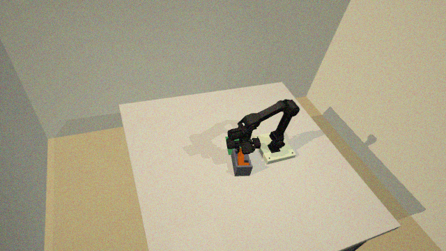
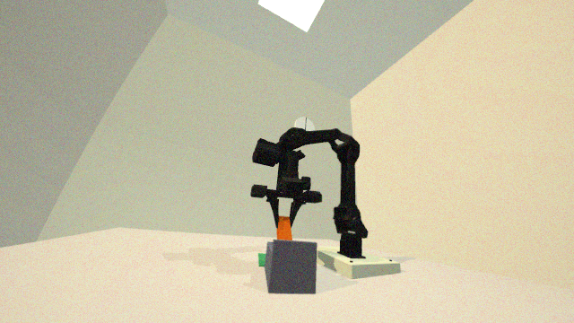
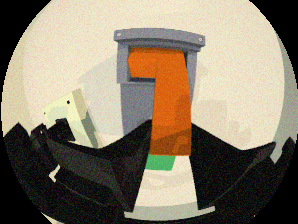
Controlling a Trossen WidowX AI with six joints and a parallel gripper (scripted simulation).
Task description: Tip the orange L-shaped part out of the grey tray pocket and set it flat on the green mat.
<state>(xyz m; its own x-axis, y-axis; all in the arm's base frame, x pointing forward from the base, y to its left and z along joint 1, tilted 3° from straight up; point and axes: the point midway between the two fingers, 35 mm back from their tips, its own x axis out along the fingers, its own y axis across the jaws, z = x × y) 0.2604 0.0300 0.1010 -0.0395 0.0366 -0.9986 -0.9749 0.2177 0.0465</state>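
Now: the green mat 140 mm to the right of my gripper tip, 120 mm below it and 40 mm behind it. The rest, counted from my gripper tip: orange L-shaped part (40 mm to the left, 30 mm below, 10 mm behind).
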